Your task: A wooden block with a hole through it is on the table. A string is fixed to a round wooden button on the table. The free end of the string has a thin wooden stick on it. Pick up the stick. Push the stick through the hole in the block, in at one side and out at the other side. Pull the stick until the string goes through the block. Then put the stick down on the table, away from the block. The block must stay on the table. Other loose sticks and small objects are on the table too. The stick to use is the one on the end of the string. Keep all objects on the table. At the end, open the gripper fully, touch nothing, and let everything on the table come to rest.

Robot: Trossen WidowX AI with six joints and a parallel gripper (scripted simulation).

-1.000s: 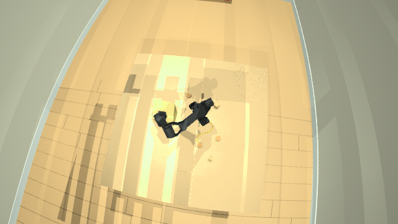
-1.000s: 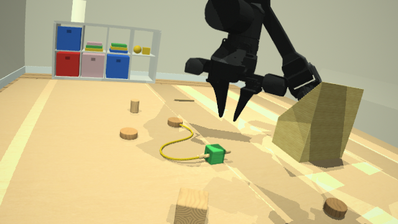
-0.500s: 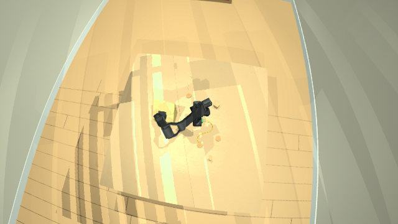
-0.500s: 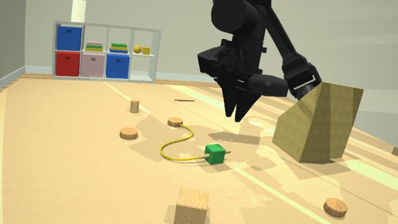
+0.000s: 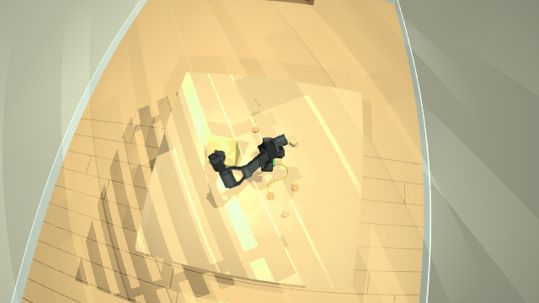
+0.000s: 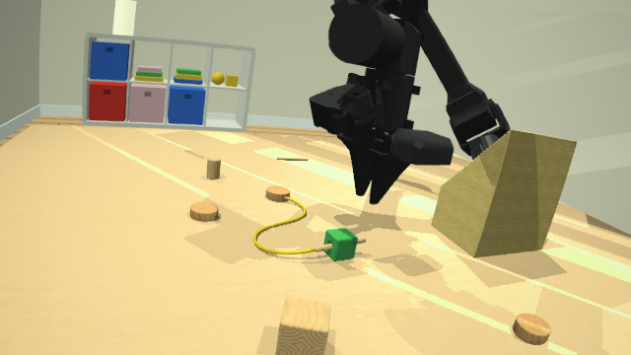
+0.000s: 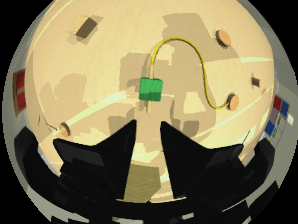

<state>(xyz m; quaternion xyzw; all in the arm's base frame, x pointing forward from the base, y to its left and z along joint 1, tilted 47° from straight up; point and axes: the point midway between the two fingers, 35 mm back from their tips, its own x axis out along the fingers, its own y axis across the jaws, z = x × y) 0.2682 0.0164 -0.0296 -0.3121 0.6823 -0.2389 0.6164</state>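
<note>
Now: gripper tip 30 mm short of the green cube and 60 mm above it. The rest, counted from my gripper tip: wooden block 130 mm ahead, 150 mm to the left, 60 mm below; peg 140 mm ahead, 290 mm to the right, 60 mm below; round wooden button 50 mm ahead, 190 mm to the right, 70 mm below.
</note>
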